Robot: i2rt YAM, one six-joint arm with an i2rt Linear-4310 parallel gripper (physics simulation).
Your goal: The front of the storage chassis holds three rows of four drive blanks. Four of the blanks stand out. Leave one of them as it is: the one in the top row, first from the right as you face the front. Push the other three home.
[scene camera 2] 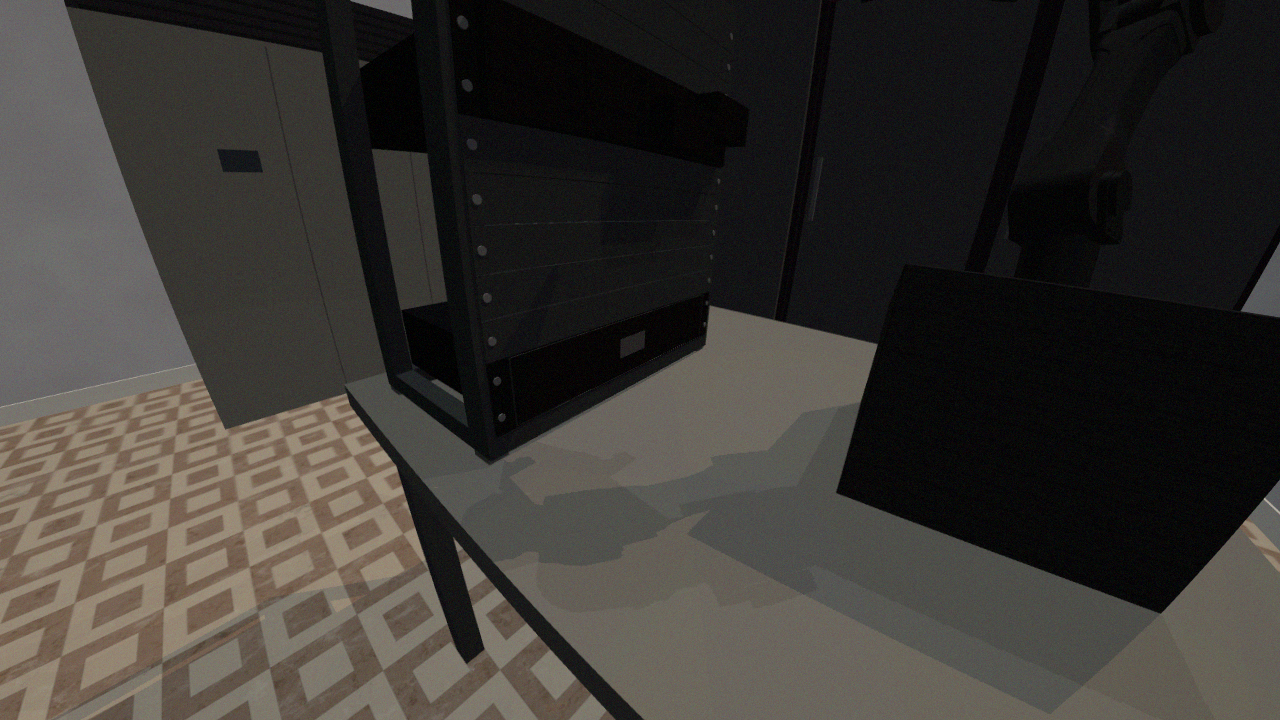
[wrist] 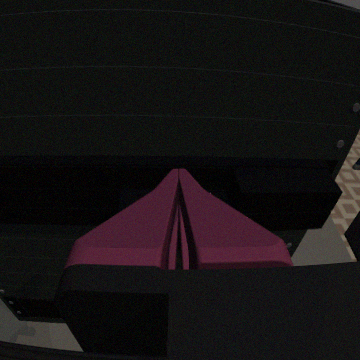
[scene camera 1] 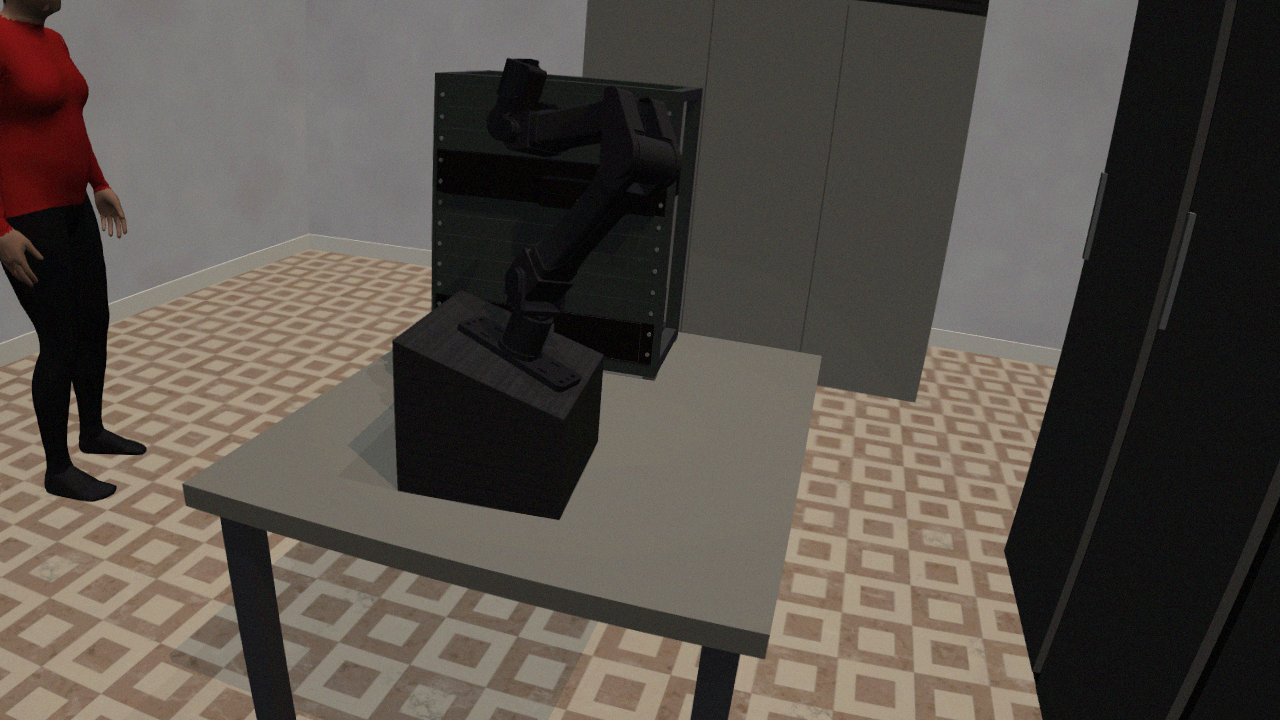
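Seen in the pictures: gripper, fingertip midpoint: [wrist: 178, 180]; arm's base at its link origin: [scene camera 2: 1039, 315] [scene camera 1: 517, 355].
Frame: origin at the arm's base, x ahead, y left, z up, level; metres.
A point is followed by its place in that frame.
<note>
The storage chassis [scene camera 1: 467, 179] {z 0.182, x 0.370, y 0.366 m} [scene camera 2: 572, 80] {z 0.194, x 0.377, y 0.330 m} [wrist: 45, 192] {z 0.201, x 0.388, y 0.280 m} is a very dark band across the rack. At its right end a black drive blank [scene camera 2: 729, 120] {z 0.205, x 0.404, y 0.049 m} [wrist: 287, 200] {z 0.224, x 0.406, y 0.040 m} stands out; it appears to be the top-row one, first from the right. The other blanks and their rows are too dark to tell apart, and the fingers cover part of the front in the wrist view. My gripper [wrist: 178, 180] {z 0.317, x 0.303, y 0.138 m} is shut with its magenta fingertips together and empty. It is in front of the chassis, left of that blank; whether it touches anything cannot be told. The arm hides it in scene camera 1.
The dark rack [scene camera 1: 693, 134] {z 0.290, x 0.722, y 0.022 m} [scene camera 2: 460, 268] {z 0.022, x 0.371, y 0.455 m} stands at the back of the table [scene camera 1: 680, 501] {z -0.199, x 0.054, y -0.269 m} [scene camera 2: 751, 358] {z -0.198, x 0.385, y -0.074 m}, with plain panels above and below the chassis. A lower unit [scene camera 2: 581, 371] {z -0.127, x 0.396, y 0.314 m} with a grey label sits at its foot. The arm's dark sloped block [scene camera 1: 483, 429] {z -0.069, x -0.126, y -0.024 m} [scene camera 2: 1056, 429] {z -0.063, x -0.037, y 0.145 m} stands before it.
</note>
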